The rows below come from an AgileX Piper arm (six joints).
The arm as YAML. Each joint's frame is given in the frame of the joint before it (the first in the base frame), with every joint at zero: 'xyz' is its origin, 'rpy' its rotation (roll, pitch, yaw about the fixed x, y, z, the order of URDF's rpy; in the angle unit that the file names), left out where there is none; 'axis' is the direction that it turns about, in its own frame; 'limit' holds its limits. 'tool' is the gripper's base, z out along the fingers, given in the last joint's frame.
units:
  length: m
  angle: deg
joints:
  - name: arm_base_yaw
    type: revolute
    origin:
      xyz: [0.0, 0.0, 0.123]
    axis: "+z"
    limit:
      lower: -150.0
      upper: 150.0
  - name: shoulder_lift
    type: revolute
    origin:
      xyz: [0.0, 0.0, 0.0]
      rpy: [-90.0, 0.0, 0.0]
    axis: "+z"
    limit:
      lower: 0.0
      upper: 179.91
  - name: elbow
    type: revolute
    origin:
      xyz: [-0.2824, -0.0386, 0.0]
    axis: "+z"
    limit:
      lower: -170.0
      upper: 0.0
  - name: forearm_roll
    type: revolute
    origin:
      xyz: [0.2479, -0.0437, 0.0]
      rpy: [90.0, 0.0, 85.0]
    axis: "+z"
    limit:
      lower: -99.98
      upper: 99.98
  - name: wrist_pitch
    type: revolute
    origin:
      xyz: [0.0, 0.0, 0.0]
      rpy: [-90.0, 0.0, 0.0]
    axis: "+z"
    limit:
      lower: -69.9
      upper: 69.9
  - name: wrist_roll
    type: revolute
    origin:
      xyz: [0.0, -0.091, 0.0]
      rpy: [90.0, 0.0, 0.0]
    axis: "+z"
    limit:
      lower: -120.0
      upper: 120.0
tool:
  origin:
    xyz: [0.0, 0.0, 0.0]
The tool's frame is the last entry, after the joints.
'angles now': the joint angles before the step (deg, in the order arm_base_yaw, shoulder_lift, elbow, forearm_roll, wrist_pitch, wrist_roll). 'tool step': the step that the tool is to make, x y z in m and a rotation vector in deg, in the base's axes. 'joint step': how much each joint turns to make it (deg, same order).
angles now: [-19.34 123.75 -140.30 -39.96 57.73 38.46]
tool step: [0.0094 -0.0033 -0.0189 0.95 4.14 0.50]
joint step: [-0.03 2.70 -1.35 1.17 1.80 -2.74]
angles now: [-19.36 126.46 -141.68 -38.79 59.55 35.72]
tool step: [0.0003 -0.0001 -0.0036 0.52 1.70 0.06]
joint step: [0.00 0.41 -0.35 0.60 1.29 -1.30]
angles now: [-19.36 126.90 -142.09 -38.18 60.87 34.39]
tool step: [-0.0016 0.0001 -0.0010 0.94 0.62 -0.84]
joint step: [-0.01 0.07 -0.28 0.28 1.50 0.14]
